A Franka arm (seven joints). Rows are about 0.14 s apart.
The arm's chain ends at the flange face. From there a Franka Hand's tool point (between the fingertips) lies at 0.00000 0.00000 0.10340 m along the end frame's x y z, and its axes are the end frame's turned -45 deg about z.
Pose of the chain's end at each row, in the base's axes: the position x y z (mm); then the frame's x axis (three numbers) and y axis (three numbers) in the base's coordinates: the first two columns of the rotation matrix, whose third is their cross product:
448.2 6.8 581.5 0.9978 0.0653 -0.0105 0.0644 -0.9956 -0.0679
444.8 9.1 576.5 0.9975 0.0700 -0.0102 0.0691 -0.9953 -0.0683
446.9 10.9 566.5 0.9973 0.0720 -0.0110 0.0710 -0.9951 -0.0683
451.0 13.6 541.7 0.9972 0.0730 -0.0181 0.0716 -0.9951 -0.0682
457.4 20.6 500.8 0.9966 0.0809 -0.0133 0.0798 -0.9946 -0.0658
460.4 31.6 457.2 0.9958 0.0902 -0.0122 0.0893 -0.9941 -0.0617
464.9 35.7 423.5 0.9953 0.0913 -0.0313 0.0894 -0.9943 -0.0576
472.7 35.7 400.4 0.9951 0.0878 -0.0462 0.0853 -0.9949 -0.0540
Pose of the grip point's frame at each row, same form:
446.7 13.7 478.3 0.6600 0.7502 0.0406 0.7511 -0.6578 -0.0554
443.3 16.1 473.3 0.6565 0.7533 0.0411 0.7542 -0.6543 -0.0555
445.3 17.9 463.4 0.6550 0.7546 0.0405 0.7554 -0.6527 -0.0561
448.6 20.5 438.6 0.6545 0.7553 0.0354 0.7558 -0.6520 -0.0610
455.5 27.3 397.6 0.6483 0.7605 0.0371 0.7611 -0.6461 -0.0559
458.6 37.8 354.0 0.6410 0.7667 0.0350 0.7673 -0.6392 -0.0523
461.1 41.3 320.3 0.6406 0.7676 0.0186 0.7670 -0.6385 -0.0629
467.5 40.8 297.3 0.6433 0.7656 0.0055 0.7640 -0.6414 -0.0709

